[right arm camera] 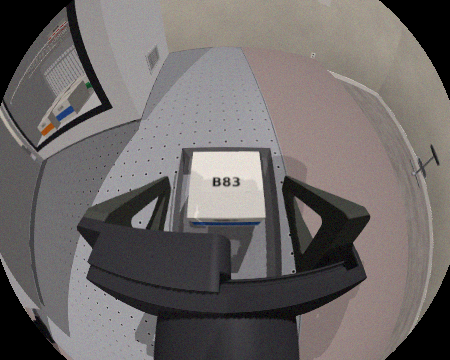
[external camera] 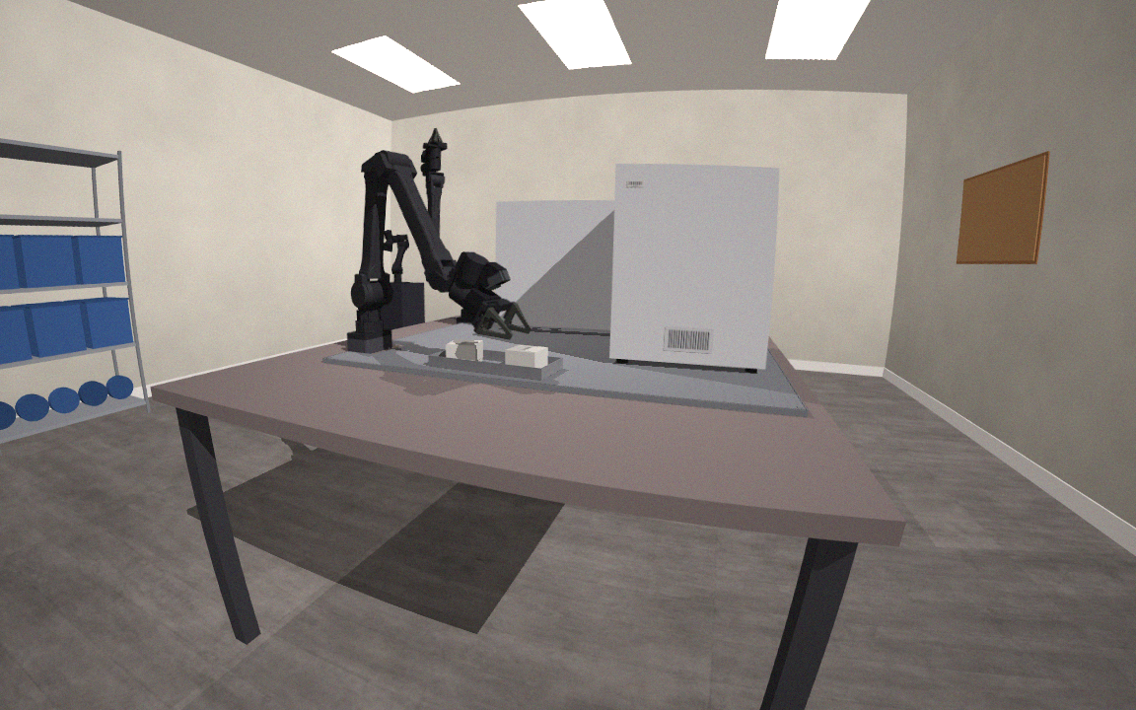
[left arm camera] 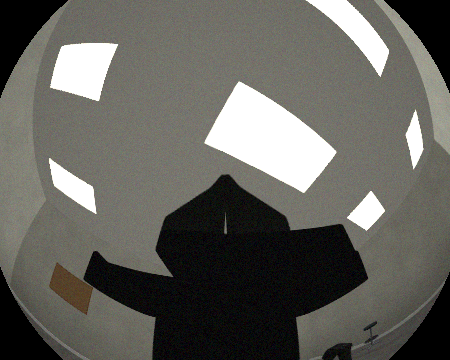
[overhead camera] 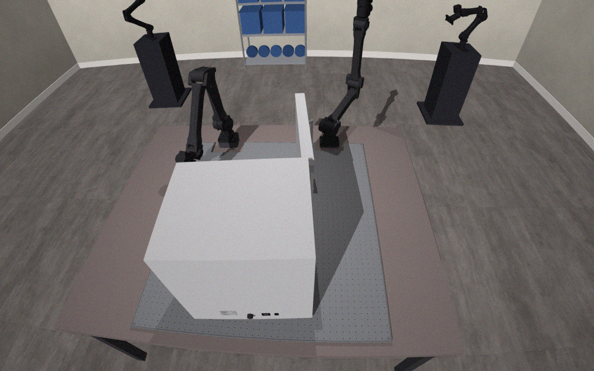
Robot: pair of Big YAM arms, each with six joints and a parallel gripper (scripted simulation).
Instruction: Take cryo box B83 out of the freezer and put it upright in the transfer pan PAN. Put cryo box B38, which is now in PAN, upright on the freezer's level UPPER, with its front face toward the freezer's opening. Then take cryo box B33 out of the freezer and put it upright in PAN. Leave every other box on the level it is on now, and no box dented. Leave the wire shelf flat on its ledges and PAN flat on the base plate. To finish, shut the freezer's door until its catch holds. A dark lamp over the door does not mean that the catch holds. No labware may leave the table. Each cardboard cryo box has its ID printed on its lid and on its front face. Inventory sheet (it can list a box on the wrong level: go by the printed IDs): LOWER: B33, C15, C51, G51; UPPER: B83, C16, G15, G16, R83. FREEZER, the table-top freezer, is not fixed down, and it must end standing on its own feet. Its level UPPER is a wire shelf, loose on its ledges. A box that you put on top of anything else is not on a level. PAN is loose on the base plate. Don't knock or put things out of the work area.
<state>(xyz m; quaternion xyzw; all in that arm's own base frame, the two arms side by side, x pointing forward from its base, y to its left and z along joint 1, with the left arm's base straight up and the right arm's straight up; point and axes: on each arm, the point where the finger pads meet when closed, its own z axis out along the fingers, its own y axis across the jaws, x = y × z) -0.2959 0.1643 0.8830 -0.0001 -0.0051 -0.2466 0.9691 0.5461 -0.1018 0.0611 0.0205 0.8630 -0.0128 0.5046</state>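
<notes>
My right hand is 6 cm past the transfer pan and 8 cm above it. The rest, counted from my right hand: green-banded cryo box (32 cm ahead, 35 cm to the left, 2 cm above); orange-banded cryo box (21 cm ahead, 43 cm to the left, 2 cm above); wire shelf (35 cm ahead, 40 cm to the left, 21 cm above).
</notes>
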